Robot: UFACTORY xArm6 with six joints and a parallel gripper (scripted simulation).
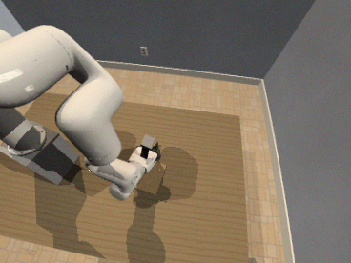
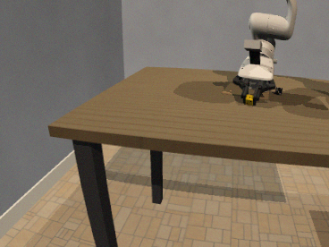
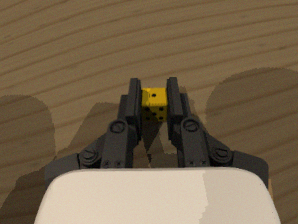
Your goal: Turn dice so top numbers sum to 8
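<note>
Now: hand 130 mm to the left of the tan mat, 20 mm short of it and 20 mm above it. Round my hand: black die (150 mm to the right, 80 mm behind, 10 mm below); then white die (140 mm to the right, 30 mm behind, 10 mm below); then yellow die (10 mm to the left, 10 mm below).
</note>
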